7 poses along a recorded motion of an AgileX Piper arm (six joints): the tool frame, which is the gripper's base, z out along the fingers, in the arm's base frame.
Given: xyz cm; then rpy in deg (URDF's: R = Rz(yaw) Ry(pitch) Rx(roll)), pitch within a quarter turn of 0, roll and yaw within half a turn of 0.
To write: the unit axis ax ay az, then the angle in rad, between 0 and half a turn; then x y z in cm. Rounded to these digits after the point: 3 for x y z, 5 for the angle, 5 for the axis.
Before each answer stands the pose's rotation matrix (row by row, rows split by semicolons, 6 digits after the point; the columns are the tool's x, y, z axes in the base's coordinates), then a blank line. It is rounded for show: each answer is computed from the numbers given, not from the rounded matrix.
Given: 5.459 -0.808 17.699 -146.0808 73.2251 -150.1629
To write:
-0.250355 0.050587 0.966832; -0.143595 0.985649 -0.088755; -0.957446 -0.161052 -0.239498

-0.03736 0.99425 -0.10033 1.82565 5.459 -0.808 17.699
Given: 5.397 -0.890 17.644 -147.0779 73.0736 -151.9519
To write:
-0.256949 0.064185 0.964291; -0.136899 0.985313 -0.102063; -0.956680 -0.158236 -0.244388

-0.02907 0.99415 -0.10407 1.83176 5.397 -0.890 17.644
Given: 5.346 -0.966 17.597 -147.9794 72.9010 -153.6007
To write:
-0.263362 0.076960 0.961622; -0.130730 0.984770 -0.114616; -0.955798 -0.155898 -0.249290

-0.02140 0.99396 -0.10766 1.83790 5.346 -0.966 17.597
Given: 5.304 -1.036 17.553 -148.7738 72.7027 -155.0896
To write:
-0.269669 0.088744 0.958855; -0.125235 0.984055 -0.126298; -0.954775 -0.154141 -0.254255

-0.01446 0.99370 -0.11111 1.84412 5.304 -1.036 17.553
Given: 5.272 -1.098 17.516 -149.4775 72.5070 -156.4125
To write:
-0.275475 0.099218 0.956174; -0.120281 0.983285 -0.136684; -0.953754 -0.152662 -0.258937

-0.00831 0.99343 -0.11417 1.84997 5.272 -1.098 17.516
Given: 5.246 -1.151 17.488 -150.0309 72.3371 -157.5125
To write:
-0.280345 0.108449 0.953753; -0.116051 0.982480 -0.145828; -0.952858 -0.151566 -0.262848

-0.00299 0.99313 -0.11694 1.85496 5.246 -1.151 17.488
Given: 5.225 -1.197 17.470 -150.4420 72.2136 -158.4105
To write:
-0.284039 0.116704 0.951684; -0.112399 0.981668 -0.153927; -0.952202 -0.150689 -0.265715

0.00169 0.99284 -0.11947 1.85880 5.225 -1.197 17.470
